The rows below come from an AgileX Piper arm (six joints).
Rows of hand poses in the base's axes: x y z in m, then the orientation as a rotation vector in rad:
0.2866 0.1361 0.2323 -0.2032 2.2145 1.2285
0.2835 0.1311 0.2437 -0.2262 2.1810 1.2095
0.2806 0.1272 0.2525 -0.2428 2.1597 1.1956
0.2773 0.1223 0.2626 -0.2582 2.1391 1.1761
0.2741 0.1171 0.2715 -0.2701 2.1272 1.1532
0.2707 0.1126 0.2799 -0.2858 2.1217 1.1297
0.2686 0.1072 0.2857 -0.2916 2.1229 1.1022
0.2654 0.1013 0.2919 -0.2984 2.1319 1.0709
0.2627 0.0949 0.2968 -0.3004 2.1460 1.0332
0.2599 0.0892 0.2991 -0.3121 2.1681 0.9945
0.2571 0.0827 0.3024 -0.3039 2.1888 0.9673
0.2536 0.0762 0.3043 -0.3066 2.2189 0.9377
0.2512 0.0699 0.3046 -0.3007 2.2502 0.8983
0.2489 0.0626 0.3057 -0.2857 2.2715 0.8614
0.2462 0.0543 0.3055 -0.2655 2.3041 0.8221
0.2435 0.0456 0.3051 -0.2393 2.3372 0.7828
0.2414 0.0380 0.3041 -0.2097 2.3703 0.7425
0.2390 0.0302 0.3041 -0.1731 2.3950 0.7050
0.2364 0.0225 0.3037 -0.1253 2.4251 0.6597
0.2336 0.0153 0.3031 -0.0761 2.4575 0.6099
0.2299 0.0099 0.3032 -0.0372 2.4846 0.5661
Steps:
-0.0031 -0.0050 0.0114 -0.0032 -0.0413 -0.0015
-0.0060 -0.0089 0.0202 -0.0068 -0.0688 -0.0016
-0.0093 -0.0138 0.0303 -0.0139 -0.0975 -0.0044
-0.0125 -0.0190 0.0392 -0.0260 -0.1194 -0.0086
-0.0159 -0.0235 0.0476 -0.0420 -0.1372 -0.0087
-0.0180 -0.0289 0.0534 -0.0610 -0.1481 -0.0153
-0.0212 -0.0348 0.0596 -0.0858 -0.1540 -0.0205
-0.0239 -0.0412 0.0645 -0.1156 -0.1563 -0.0301
-0.0267 -0.0469 0.0668 -0.1515 -0.1544 -0.0309
-0.0295 -0.0534 0.0701 -0.1748 -0.1438 -0.0413
-0.0330 -0.0599 0.0720 -0.2057 -0.1288 -0.0422
-0.0354 -0.0662 0.0723 -0.2411 -0.1130 -0.0520
-0.0377 -0.0735 0.0734 -0.2691 -0.1018 -0.0696
-0.0404 -0.0818 0.0732 -0.3014 -0.0797 -0.0879
-0.0431 -0.0905 0.0728 -0.3325 -0.0546 -0.1095
-0.0452 -0.0981 0.0718 -0.3632 -0.0279 -0.1331
-0.0476 -0.1059 0.0718 -0.3877 -0.0050 -0.1625
-0.0502 -0.1136 0.0714 -0.4165 0.0253 -0.1994
-0.0530 -0.1208 0.0708 -0.4486 0.0584 -0.2370
-0.0567 -0.1262 0.0709 -0.4772 0.0861 -0.2668

